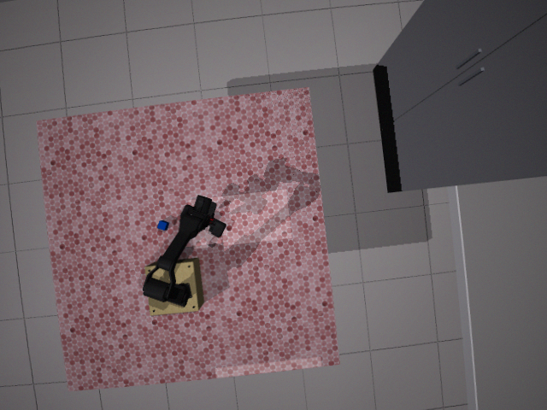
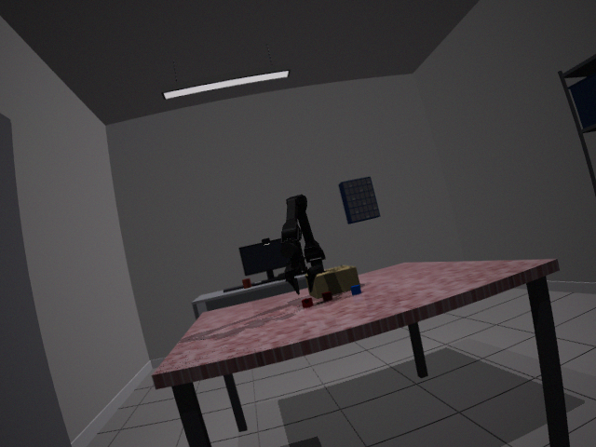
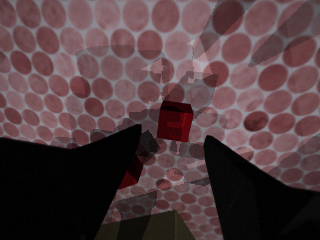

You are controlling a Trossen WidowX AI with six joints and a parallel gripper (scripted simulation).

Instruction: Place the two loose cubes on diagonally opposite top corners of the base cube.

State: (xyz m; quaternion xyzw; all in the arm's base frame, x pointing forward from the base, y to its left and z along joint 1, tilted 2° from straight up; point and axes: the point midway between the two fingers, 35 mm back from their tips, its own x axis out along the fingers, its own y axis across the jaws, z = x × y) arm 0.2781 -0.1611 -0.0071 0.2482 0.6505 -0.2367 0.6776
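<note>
My gripper tip is now 2 cm short of the blue cube, 21 cm to the right of it and 4 cm above it.
</note>
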